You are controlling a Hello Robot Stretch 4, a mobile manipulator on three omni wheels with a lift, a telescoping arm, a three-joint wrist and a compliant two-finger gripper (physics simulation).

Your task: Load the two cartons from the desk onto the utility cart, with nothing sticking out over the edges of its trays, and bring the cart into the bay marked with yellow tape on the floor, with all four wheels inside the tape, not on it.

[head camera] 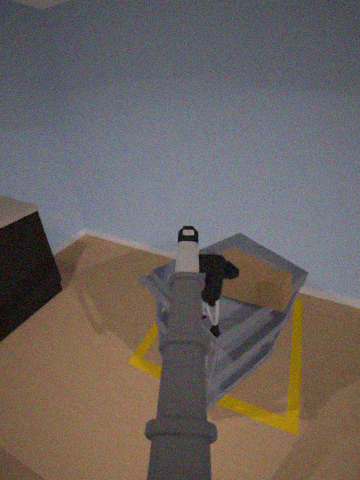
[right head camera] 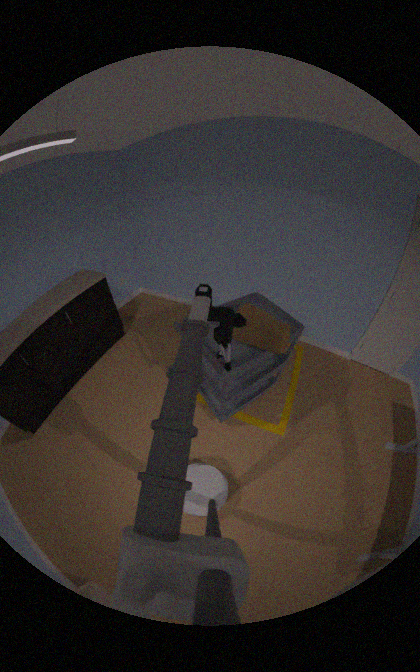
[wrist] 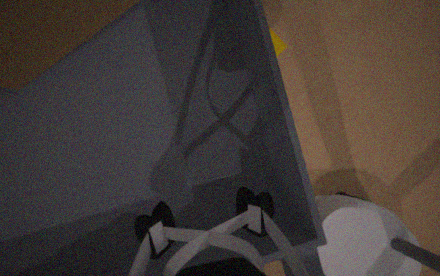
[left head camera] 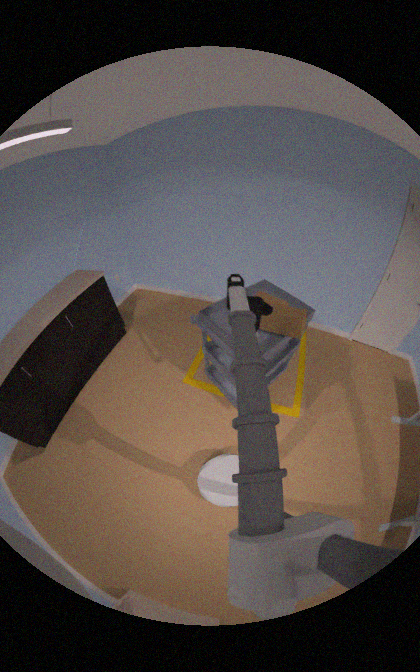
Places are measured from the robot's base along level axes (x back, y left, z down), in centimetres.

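Where they show: gripper, fingertip midpoint: [head camera: 208, 327] [wrist: 205, 210].
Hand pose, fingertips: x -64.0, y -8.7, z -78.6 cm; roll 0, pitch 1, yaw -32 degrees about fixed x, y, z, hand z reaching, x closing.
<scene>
After its pixels a point has its place.
The grey-blue utility cart [head camera: 240, 241] {x -126.5, y -31.9, z -78.7 cm} [left head camera: 265, 285] [right head camera: 257, 298] [wrist: 295, 135] {x -60.4, y -17.5, z -83.7 cm} stands turned at an angle to the yellow tape [head camera: 296, 360] {x -94.9, y -82.0, z 2.6 cm} [left head camera: 300, 380] [right head camera: 292, 390] [wrist: 278, 44] {x -51.4, y -66.2, z 2.6 cm}. Its front corner overlaps the front tape line in the head view. Its wheels cannot be made out. Brown cartons [head camera: 257, 282] {x -74.0, y -27.1, z -93.6 cm} [left head camera: 286, 317] [right head camera: 262, 330] [wrist: 45, 40] {x -80.8, y -16.9, z -81.9 cm} lie at the back right of the top tray; where one ends and another begins is unclear. My gripper [head camera: 210, 323] {x -64.0, y -8.7, z -78.6 cm} [right head camera: 224, 361] [wrist: 205, 210] {x -64.0, y -8.7, z -78.6 cm} is over the top tray, left of the cartons, fingers apart and empty.
The dark-fronted desk [head camera: 25, 270] {x -130.2, y 126.3, z -43.5 cm} [left head camera: 65, 360] [right head camera: 60, 350] stands at the left. The blue wall [head camera: 180, 165] {x -212.7, y 8.8, z -102.3 cm} is close behind the cart. My round white base [left head camera: 218, 480] [right head camera: 207, 487] [wrist: 355, 245] {x -5.5, y -4.3, z -18.7 cm} is in front of the bay. A pale door-like panel [left head camera: 390, 285] is at the right.
</scene>
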